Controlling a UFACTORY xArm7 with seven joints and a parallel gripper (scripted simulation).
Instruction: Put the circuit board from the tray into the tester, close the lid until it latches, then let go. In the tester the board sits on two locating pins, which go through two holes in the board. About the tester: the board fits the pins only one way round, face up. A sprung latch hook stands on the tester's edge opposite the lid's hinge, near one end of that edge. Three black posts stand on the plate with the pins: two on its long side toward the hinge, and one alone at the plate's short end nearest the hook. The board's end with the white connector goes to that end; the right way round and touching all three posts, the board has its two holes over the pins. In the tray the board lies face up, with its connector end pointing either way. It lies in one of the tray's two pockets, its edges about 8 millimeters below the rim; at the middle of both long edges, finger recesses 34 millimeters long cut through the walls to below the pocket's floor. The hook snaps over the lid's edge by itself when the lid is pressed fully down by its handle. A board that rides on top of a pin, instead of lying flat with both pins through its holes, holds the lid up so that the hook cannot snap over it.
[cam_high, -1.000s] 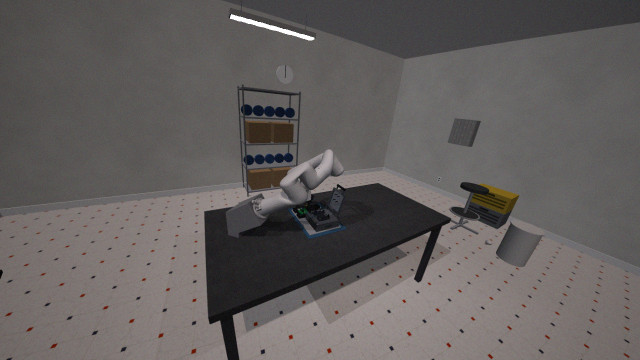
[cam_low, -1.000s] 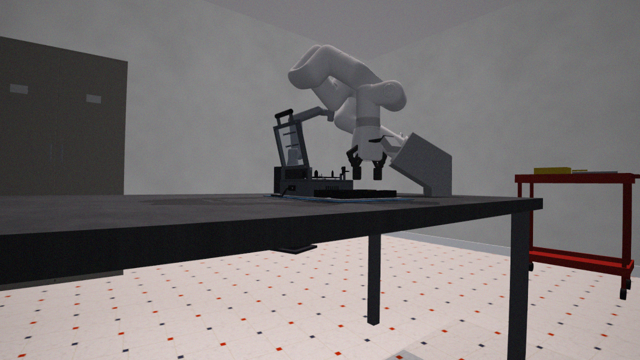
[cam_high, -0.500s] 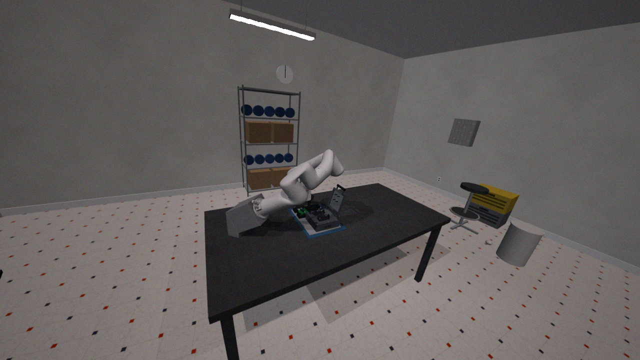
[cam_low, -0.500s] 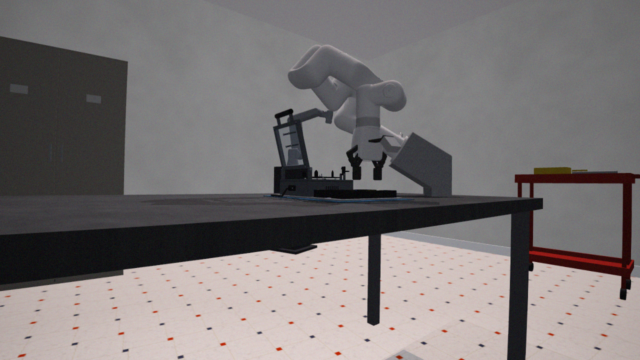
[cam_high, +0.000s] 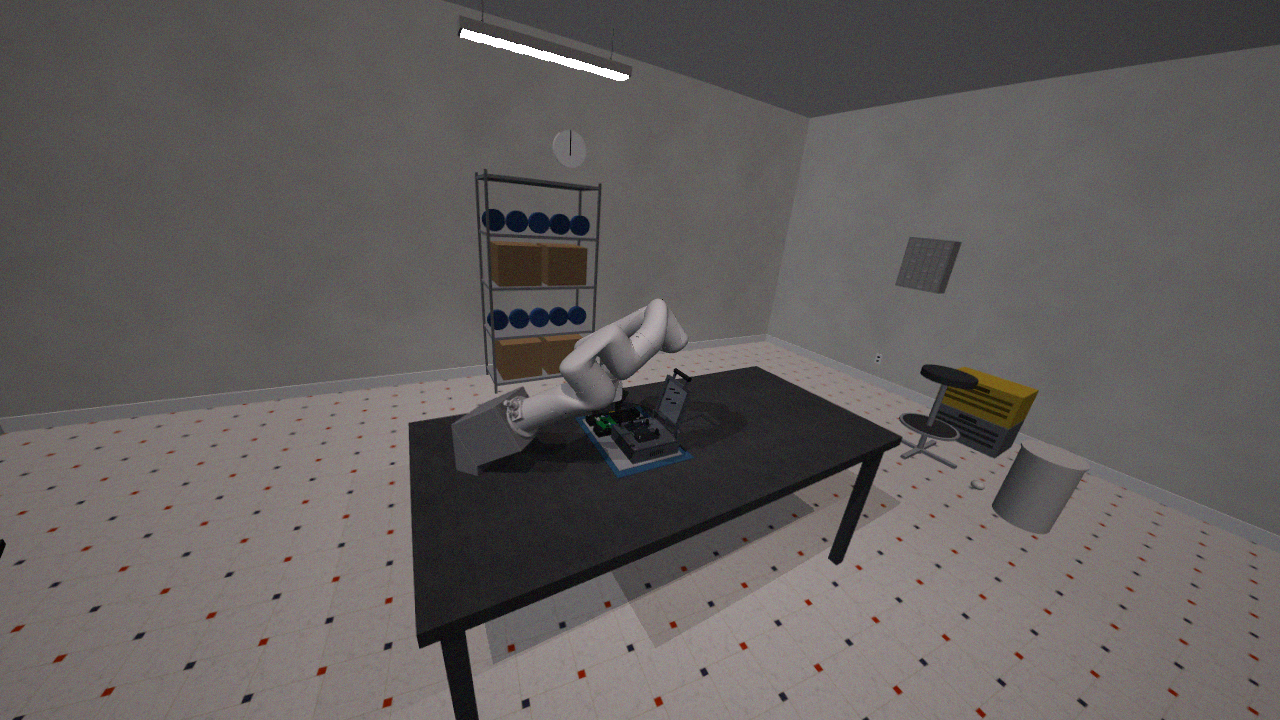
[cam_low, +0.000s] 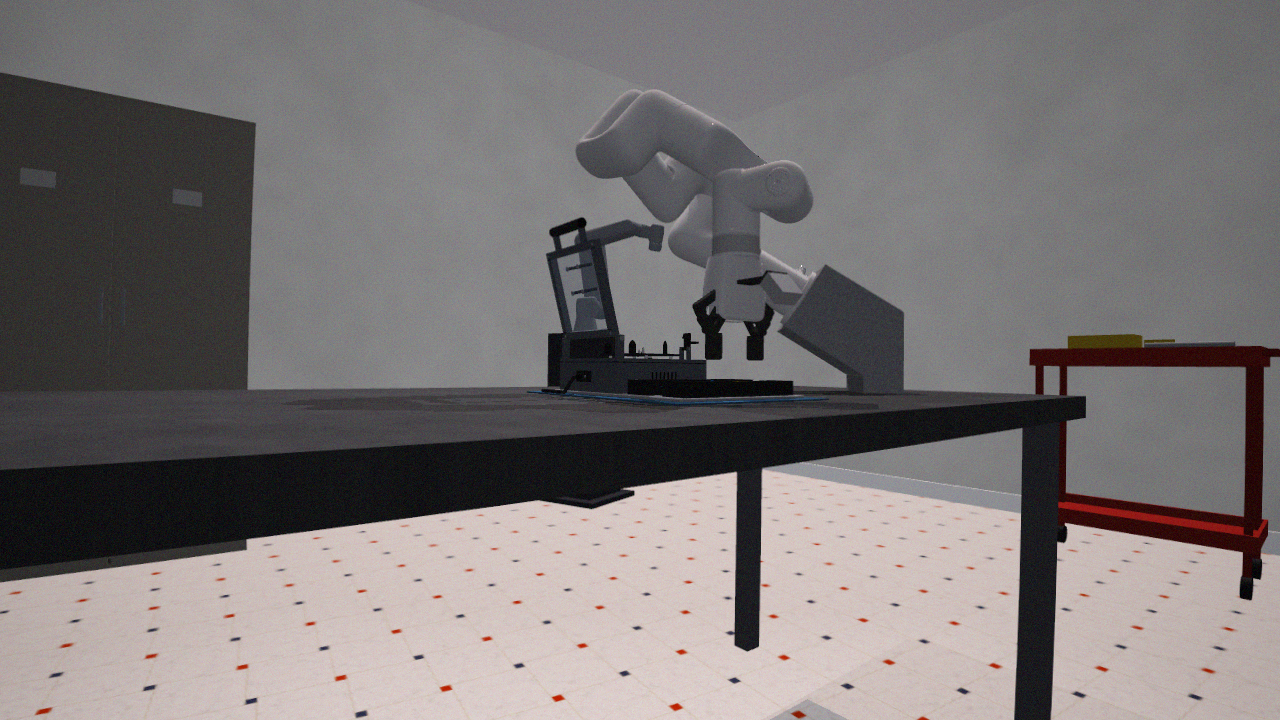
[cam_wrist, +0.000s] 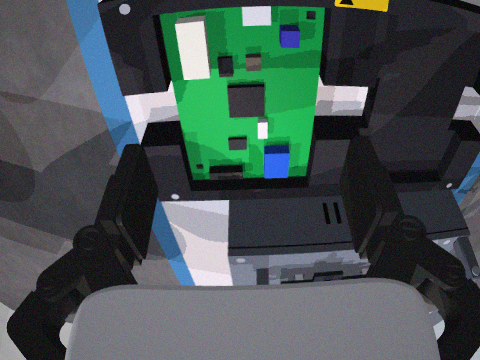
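The circuit board lies 50 mm below my hand. The rest, counted from my hand: tester 40 mm ahead, 160 mm to the right, 50 mm above; then lid 110 mm ahead, 230 mm to the right, 120 mm above; then latch hook 40 mm behind, 100 mm to the right, 20 mm above.
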